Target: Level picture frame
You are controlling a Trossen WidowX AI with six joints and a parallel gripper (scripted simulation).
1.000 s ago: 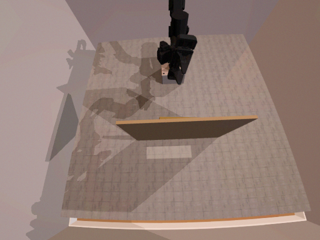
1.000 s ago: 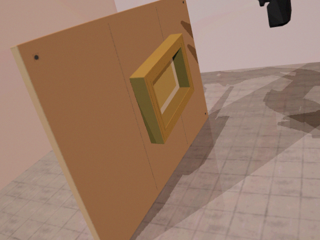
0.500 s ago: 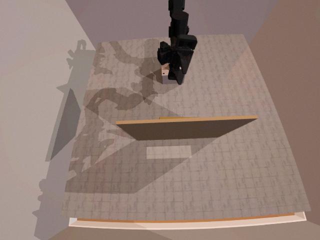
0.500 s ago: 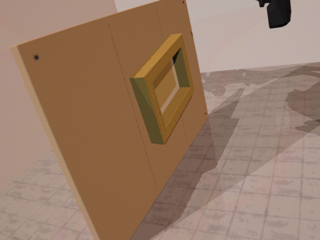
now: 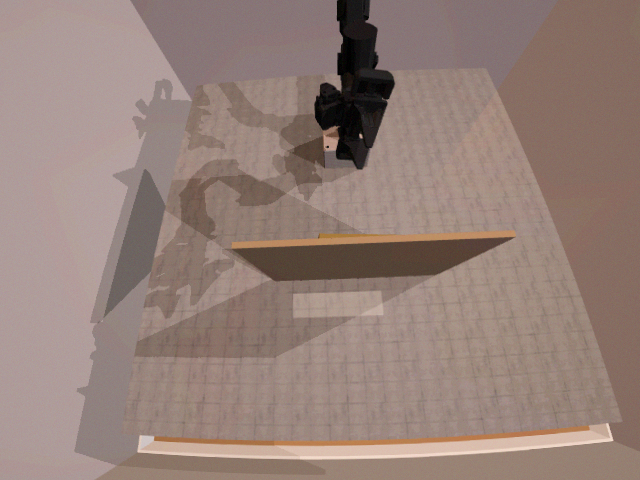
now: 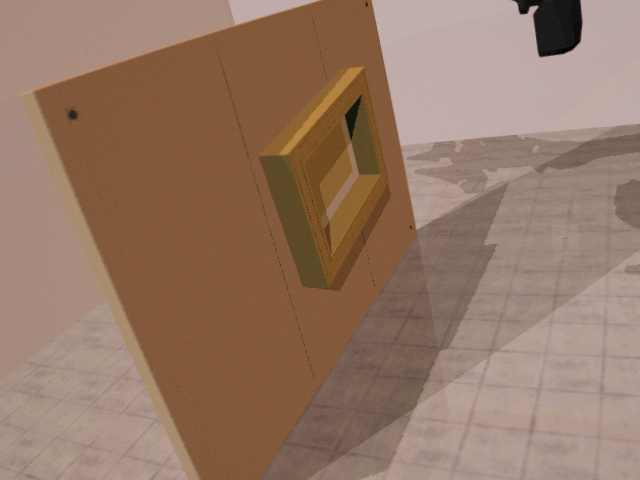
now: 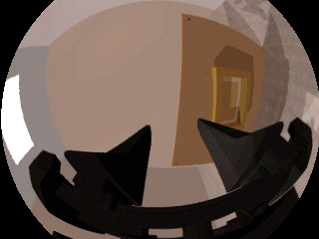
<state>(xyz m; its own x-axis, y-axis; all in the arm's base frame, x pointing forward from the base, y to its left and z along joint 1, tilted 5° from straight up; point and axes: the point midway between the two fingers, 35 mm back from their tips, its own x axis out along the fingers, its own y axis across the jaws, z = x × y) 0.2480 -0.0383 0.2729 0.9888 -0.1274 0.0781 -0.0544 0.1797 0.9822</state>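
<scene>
My gripper tip is now 170 mm above the golden picture frame, 120 mm short of it and 20 mm to the left of it. Round my gripper tip: brown wall board 190 mm below, 130 mm ahead, 10 mm to the right.
</scene>
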